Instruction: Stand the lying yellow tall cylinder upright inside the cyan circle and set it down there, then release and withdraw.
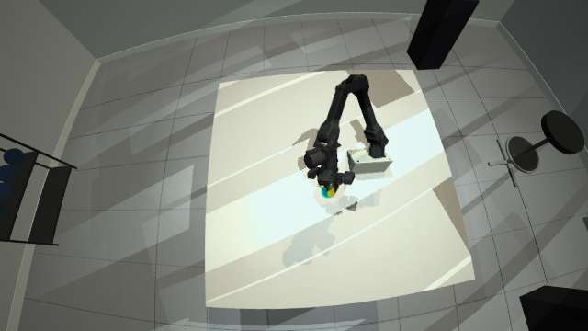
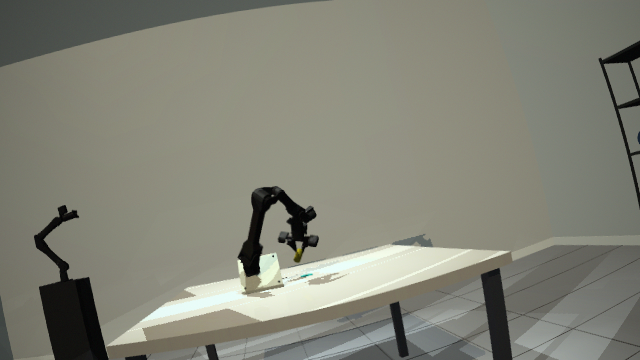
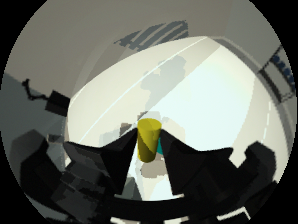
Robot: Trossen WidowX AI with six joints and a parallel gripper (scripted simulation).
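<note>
My gripper tip is 10 mm past the yellow tall cylinder, 10 mm to the left of it and 10 mm above it. Round my gripper tip: cyan circle 30 mm to the right, 120 mm below.
</note>
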